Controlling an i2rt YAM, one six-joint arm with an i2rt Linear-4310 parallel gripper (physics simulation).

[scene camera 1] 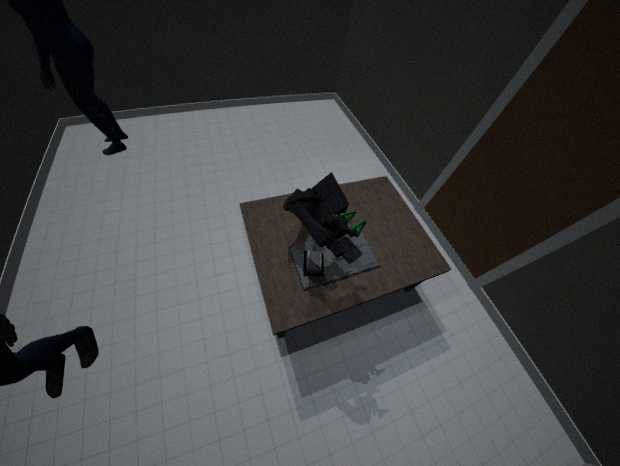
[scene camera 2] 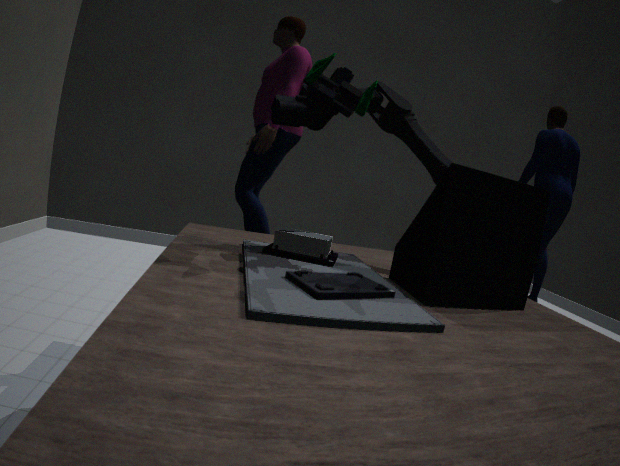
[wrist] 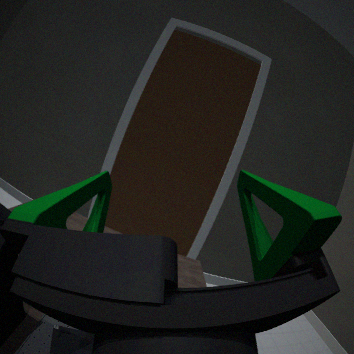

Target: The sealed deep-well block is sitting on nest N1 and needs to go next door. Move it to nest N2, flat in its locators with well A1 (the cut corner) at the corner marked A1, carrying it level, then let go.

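Places are measured from the arm's base along level axes (x back, y up, z left), in metres.
Pixels of known places: gripper, fingertip midpoint: (scene camera 1: 360,216) (scene camera 2: 356,68) (wrist: 174,177); arm's base, origin of the base link: (scene camera 1: 318,199) (scene camera 2: 475,227).
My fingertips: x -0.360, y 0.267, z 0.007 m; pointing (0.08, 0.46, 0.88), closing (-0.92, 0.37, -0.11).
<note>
For each thing: its top centre in the pictures, then the offset to it from my fingertips. "*": a spot on its surface instead. Level surfaces: height alone.
- sealed deep-well block, middle of its top: (scene camera 2: 305,233) (scene camera 1: 314,259) dx +0.015, dy -0.357, dz -0.196 m
- nest N1, surface spot: (scene camera 2: 332,260) * dx +0.066, dy -0.400, dz -0.124 m
- Nest N2, middle of its top: (scene camera 2: 341,278) (scene camera 1: 347,248) dx +0.019, dy -0.393, dz +0.055 m
- grey board, surface spot: (scene camera 2: 273,309) * dx -0.129, dy -0.411, dz +0.189 m
- brown wooden table, its level: dy -0.424 m
The sealed deep-well block (scene camera 1: 314,259) (scene camera 2: 303,244), pale and box-shaped, sits on nest N1 (scene camera 2: 332,260), a dark low frame on the grey board. Its cut corner cannot be made out. Nest N2 (scene camera 1: 353,256) (scene camera 2: 345,293) is a dark flat plate with raised corner locators, beside N1 on the same board; its A1 mark is not legible. My gripper (scene camera 1: 360,217) (scene camera 2: 354,69) (wrist: 174,177) is open and empty, with green fingers wide apart. It is raised well above the board and tilted away from it. Neither the block nor N2 shows clearly in the wrist view.
The grey board (scene camera 1: 370,260) (scene camera 2: 273,309) lies on the brown wooden table (scene camera 1: 408,225) (scene camera 2: 300,390). The black robot base (scene camera 2: 466,240) stands behind the board. A brown door panel (scene camera 1: 531,140) (wrist: 185,125) is on the wall. Two people (scene camera 2: 283,80) (scene camera 2: 553,155) stand beyond the table.
</note>
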